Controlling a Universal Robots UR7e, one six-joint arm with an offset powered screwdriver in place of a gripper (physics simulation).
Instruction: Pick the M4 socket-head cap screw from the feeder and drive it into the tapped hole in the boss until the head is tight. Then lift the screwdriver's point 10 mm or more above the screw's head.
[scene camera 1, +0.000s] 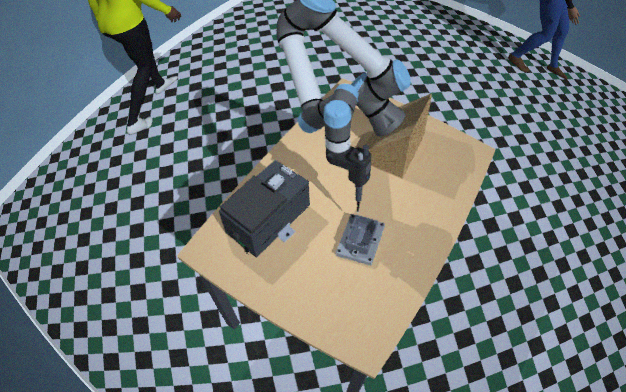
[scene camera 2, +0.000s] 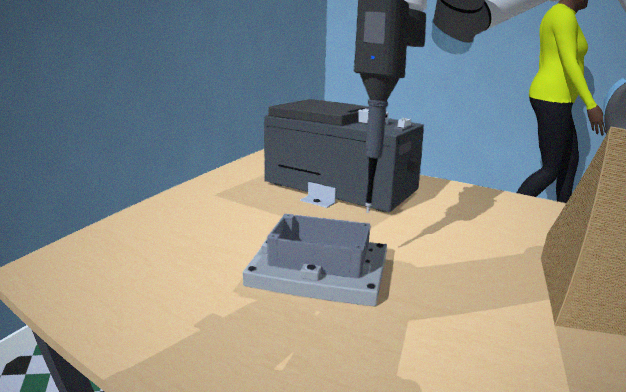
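Note:
My screwdriver (scene camera 1: 358, 204) (scene camera 2: 368, 201) points down, with its bit above and behind the grey open-topped housing (scene camera 1: 361, 235) (scene camera 2: 315, 254), near its back right corner in the scene camera 2 view. A small light-grey screw (scene camera 2: 368, 207) hangs at the bit's point, apart from the housing; in the scene camera 1 view it is too small to make out. The housing has small dark holes at its corners and sits on a light-grey base plate (scene camera 1: 344, 251) (scene camera 2: 310, 289). I cannot tell which hole is the tapped one. The dark box-shaped feeder (scene camera 1: 257, 202) (scene camera 2: 320, 147) stands behind the bit.
A small pale bracket (scene camera 1: 286, 233) (scene camera 2: 321, 192) stands at the feeder's front. A brown wedge-shaped block (scene camera 1: 420, 131) (scene camera 2: 592, 250) stands on the wooden table (scene camera 1: 310, 305) (scene camera 2: 150, 260). A person in yellow (scene camera 1: 117, 20) (scene camera 2: 557, 55) and one in blue (scene camera 1: 552, 25) are beyond the table.

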